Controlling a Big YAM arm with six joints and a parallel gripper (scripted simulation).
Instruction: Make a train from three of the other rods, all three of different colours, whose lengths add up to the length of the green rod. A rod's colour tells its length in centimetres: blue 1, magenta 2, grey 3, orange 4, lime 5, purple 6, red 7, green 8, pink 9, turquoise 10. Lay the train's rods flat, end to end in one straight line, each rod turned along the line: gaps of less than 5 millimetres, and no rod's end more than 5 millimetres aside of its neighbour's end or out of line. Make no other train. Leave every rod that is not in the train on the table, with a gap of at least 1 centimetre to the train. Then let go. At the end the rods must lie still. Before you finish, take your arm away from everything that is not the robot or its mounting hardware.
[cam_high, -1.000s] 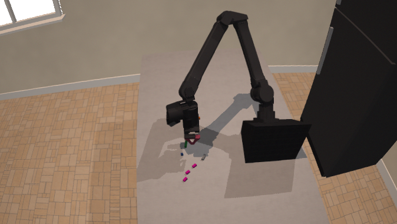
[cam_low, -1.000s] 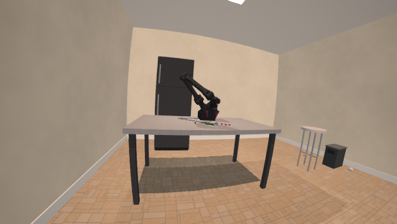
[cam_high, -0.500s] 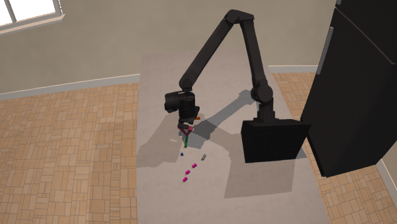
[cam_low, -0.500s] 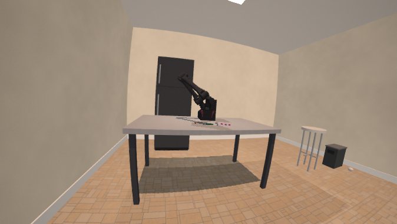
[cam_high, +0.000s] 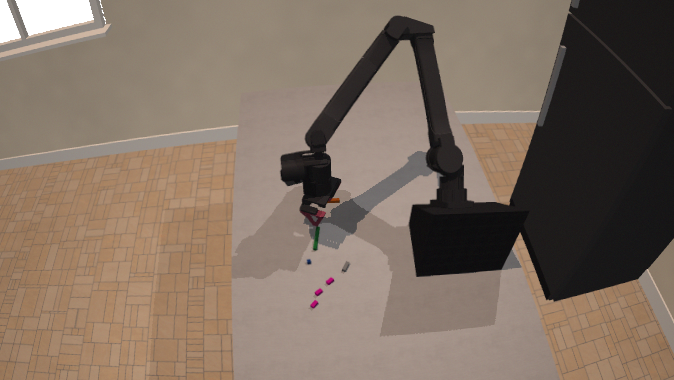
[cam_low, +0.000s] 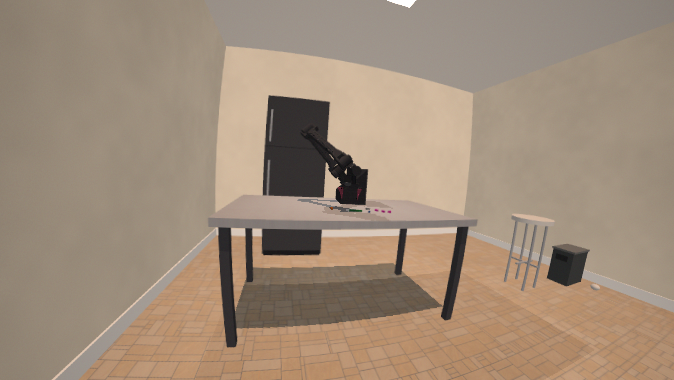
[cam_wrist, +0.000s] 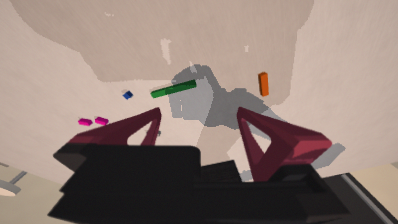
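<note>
My hand is 6 cm short of the blue rod, 11 cm to the right of it and 7 cm above it. Round my hand: green rod (2 cm ahead, 4 cm to the left, 7 cm below); orange rod (5 cm behind, 10 cm to the right, 7 cm below); grey rod (4 cm behind, 15 cm to the left, 7 cm below).
</note>
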